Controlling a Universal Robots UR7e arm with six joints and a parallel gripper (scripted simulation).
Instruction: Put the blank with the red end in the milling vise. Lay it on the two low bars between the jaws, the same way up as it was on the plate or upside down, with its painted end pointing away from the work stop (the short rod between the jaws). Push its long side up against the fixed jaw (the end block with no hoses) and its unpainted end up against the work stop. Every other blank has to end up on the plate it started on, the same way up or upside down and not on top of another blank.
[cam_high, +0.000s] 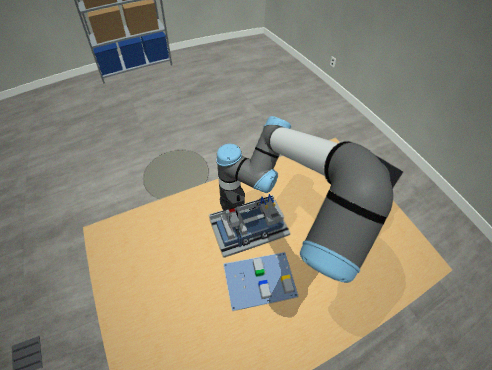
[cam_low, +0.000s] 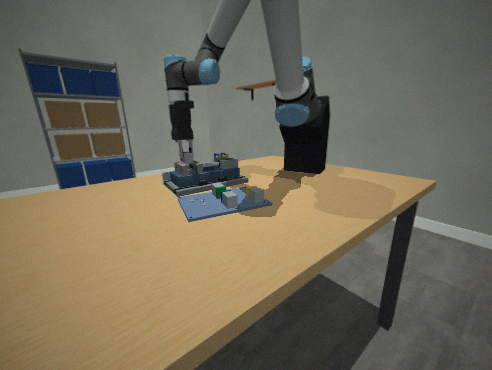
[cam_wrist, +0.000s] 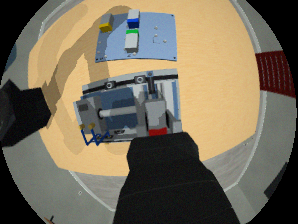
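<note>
Right now my hand is 20 mm above the red-ended blank. From my hand the other things lie so: green-ended blank 180 mm to the left, 110 mm below, 80 mm behind; milling vise 100 mm below, 70 mm behind, 10 mm to the right; plate 230 mm to the left, 130 mm below, 80 mm behind.
</note>
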